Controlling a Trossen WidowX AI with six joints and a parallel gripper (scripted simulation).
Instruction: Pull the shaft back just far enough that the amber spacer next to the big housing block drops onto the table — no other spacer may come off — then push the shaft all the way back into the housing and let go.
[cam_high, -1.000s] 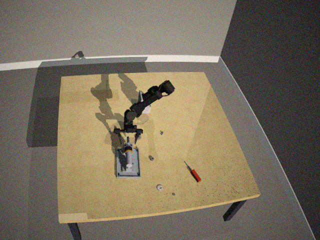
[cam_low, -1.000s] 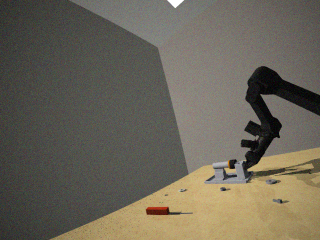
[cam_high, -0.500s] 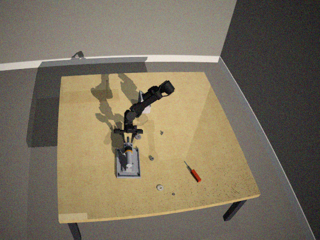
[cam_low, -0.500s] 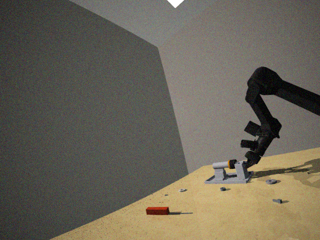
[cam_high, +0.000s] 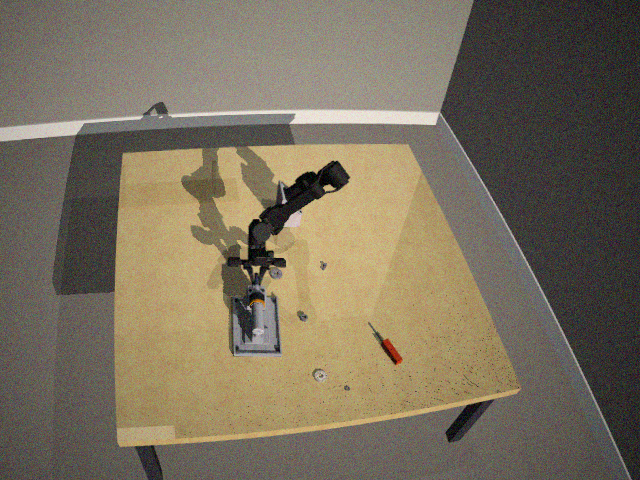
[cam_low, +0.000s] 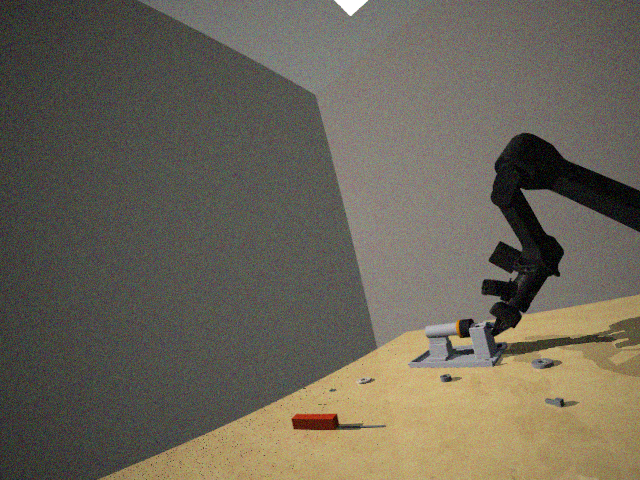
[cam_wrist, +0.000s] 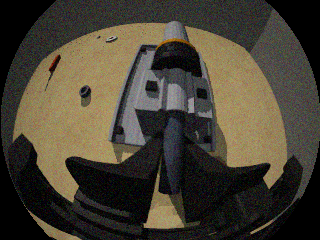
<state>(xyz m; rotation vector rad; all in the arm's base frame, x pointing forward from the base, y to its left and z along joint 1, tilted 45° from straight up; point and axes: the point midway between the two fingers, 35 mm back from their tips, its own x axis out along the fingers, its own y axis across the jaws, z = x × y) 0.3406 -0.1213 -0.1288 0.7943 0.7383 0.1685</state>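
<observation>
The black spacer is 5 cm ahead of my gripper tip, 1 cm to the right of it and 2 cm above it. The rest, counted from my gripper tip: amber spacer: 8 cm ahead, 1 cm to the right, 2 cm above; shaft: 3 cm ahead, 2 cm above; grey washer: 10 cm behind, 9 cm to the left, 5 cm below.
</observation>
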